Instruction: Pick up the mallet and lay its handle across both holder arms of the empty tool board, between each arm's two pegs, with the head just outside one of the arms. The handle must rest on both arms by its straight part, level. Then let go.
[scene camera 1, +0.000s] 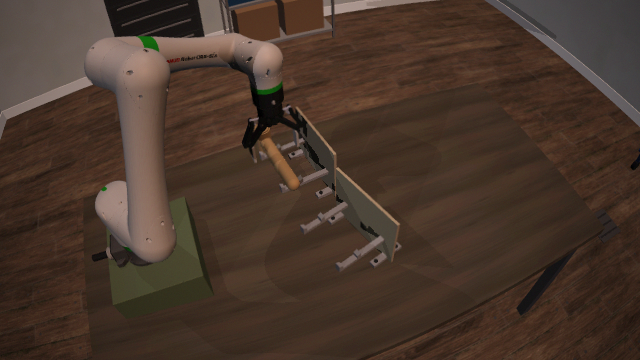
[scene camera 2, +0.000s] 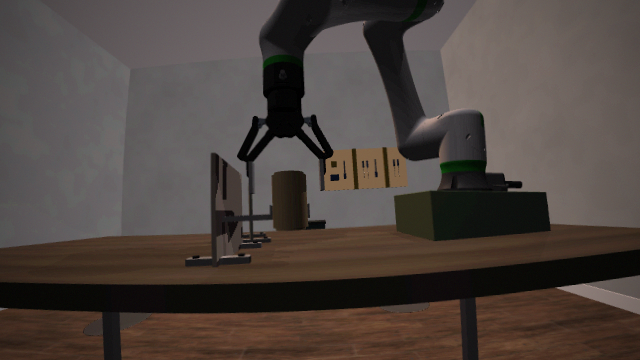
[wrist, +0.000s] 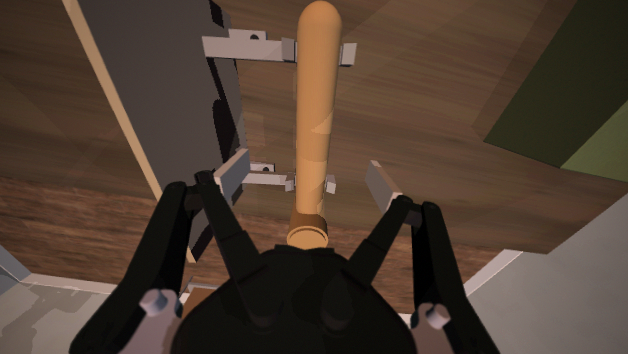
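Pixels of known places: gripper, fingertip midpoint: (scene camera 1: 275, 152) (wrist: 309, 165); arm's base, origin of the base link: (scene camera 2: 463, 193).
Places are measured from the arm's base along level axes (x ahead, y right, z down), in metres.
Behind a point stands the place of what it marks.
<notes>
The mallet (scene camera 1: 280, 163) {x 0.479, y -0.171, z -0.016 m} (scene camera 2: 289, 200) {x 0.448, y -0.357, z 0.006 m} (wrist: 317, 100) {x 0.485, y -0.153, z -0.016 m} is wooden. Its handle lies across both arms of the far tool board (scene camera 1: 318, 145) {x 0.608, y -0.184, z -0.039 m} (scene camera 2: 226, 210) {x 0.592, y -0.265, z 0.015 m} (wrist: 150, 85) {x 0.610, y -0.170, z -0.057 m}, between their pegs, with the head beyond the farther arm in scene camera 1. My gripper (scene camera 1: 275, 150) {x 0.476, y -0.223, z -0.018 m} (scene camera 2: 287, 190) {x 0.476, y -0.223, z -0.018 m} (wrist: 309, 165) {x 0.476, y -0.223, z -0.018 m} is open and empty, pointing down over the mallet's head end, one finger on the board side and one on the other. The empty tool board (scene camera 1: 367, 212) {x 0.663, y 0.099, z -0.018 m} stands nearer in scene camera 1; its two bare arms (scene camera 1: 312, 223) {x 0.514, y 0.049, z 0.030 m} (scene camera 1: 350, 260) {x 0.575, y 0.206, z 0.030 m} each have two pegs. The gripper partly hides the head in scene camera 1.
Both boards stand in a row on feet on the wooden table (scene camera 1: 475, 165) {x 1.164, y -0.049, z 0.110 m} (scene camera 2: 350, 255) {x 0.354, y -0.271, z 0.110 m}. The green robot base block (scene camera 1: 165, 295) {x 0.036, y 0.167, z 0.034 m} (scene camera 2: 490, 215) {x 0.007, y -0.140, z 0.060 m} (wrist: 555, 100) {x 0.158, y -0.069, z 0.051 m} stands on the table on the arm side of the boards. A shelf with boxes (scene camera 1: 256, 21) stands behind the table.
</notes>
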